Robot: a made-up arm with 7 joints. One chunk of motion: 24 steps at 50 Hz.
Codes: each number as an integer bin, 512 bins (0 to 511) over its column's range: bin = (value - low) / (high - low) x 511, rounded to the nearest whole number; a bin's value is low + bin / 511 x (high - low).
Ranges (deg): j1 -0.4..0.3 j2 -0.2..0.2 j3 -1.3..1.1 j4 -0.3..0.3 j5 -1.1..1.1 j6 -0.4..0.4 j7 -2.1..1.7
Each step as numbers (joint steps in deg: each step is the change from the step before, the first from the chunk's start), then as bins.
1 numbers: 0.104 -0.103 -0.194 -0.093 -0.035 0.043 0.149
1 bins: 368 124 235 176 247 283 302
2 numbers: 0.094 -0.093 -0.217 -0.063 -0.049 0.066 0.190
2 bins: 361 137 231 202 244 298 308
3 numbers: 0.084 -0.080 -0.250 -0.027 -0.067 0.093 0.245
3 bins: 353 153 224 233 240 315 315
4 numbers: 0.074 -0.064 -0.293 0.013 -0.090 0.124 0.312
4 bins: 346 174 214 267 235 335 324
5 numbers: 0.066 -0.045 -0.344 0.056 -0.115 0.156 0.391
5 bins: 340 198 204 303 229 355 335
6 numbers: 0.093 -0.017 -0.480 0.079 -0.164 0.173 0.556
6 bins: 360 234 175 323 217 366 357
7 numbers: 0.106 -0.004 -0.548 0.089 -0.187 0.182 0.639
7 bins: 369 250 160 331 212 372 368
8 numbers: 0.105 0.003 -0.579 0.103 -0.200 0.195 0.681
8 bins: 369 259 154 343 209 380 374
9 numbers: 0.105 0.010 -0.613 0.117 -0.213 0.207 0.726
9 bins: 369 268 146 355 206 388 380
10 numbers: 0.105 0.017 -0.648 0.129 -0.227 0.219 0.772
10 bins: 369 277 139 365 203 395 386
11 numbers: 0.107 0.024 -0.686 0.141 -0.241 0.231 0.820
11 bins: 370 286 131 376 200 403 393
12 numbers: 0.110 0.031 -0.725 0.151 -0.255 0.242 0.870
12 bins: 372 295 122 384 196 410 399
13 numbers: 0.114 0.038 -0.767 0.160 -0.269 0.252 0.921
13 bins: 375 304 113 392 193 416 406
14 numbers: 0.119 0.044 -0.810 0.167 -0.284 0.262 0.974
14 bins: 379 312 104 398 190 423 413
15 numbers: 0.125 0.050 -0.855 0.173 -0.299 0.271 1.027
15 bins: 383 319 95 403 186 429 420
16 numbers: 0.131 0.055 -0.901 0.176 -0.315 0.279 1.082
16 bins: 388 326 85 405 182 434 428
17 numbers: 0.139 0.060 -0.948 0.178 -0.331 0.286 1.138
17 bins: 393 332 75 407 179 438 435
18 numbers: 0.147 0.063 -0.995 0.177 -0.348 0.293 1.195
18 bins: 399 336 65 406 175 443 443
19 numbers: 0.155 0.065 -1.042 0.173 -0.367 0.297 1.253
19 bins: 405 339 55 403 170 445 451
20 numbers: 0.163 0.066 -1.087 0.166 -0.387 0.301 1.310
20 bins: 411 340 45 397 166 448 459
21 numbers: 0.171 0.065 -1.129 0.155 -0.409 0.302 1.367
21 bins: 417 339 36 388 161 448 466
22 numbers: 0.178 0.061 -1.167 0.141 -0.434 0.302 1.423
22 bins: 422 333 28 376 155 448 474
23 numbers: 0.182 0.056 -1.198 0.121 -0.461 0.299 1.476
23 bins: 425 327 22 359 148 446 481
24 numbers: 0.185 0.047 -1.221 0.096 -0.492 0.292 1.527
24 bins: 427 316 17 337 141 442 488
